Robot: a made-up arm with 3 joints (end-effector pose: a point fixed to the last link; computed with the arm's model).
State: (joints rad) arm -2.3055 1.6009 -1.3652
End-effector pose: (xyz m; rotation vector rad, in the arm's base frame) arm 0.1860 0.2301 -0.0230 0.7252 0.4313 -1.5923
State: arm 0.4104 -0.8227 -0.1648
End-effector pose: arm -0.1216 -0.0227 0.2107 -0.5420 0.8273 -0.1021
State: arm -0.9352 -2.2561 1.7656
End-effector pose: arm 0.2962 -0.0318 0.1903 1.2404 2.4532 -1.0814
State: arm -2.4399 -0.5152 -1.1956
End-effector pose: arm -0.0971 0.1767 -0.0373 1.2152 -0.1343 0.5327
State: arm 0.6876 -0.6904 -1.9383
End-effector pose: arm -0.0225 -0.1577 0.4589 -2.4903 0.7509 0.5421
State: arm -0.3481 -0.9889 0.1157
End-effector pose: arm -0.0963 -0.0370 0.2379 0.4251 0.9905 0.1156
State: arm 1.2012 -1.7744 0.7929
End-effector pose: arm 0.0958 0.2080 0.1418 -0.2946 0.9682 -1.4982
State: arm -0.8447 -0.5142 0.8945
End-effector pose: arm -0.0300 -0.0536 0.2862 1.6964 0.5836 -0.0145
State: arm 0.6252 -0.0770 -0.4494
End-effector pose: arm -0.0644 -0.1385 0.1266 -1.0740 0.0805 -0.0071
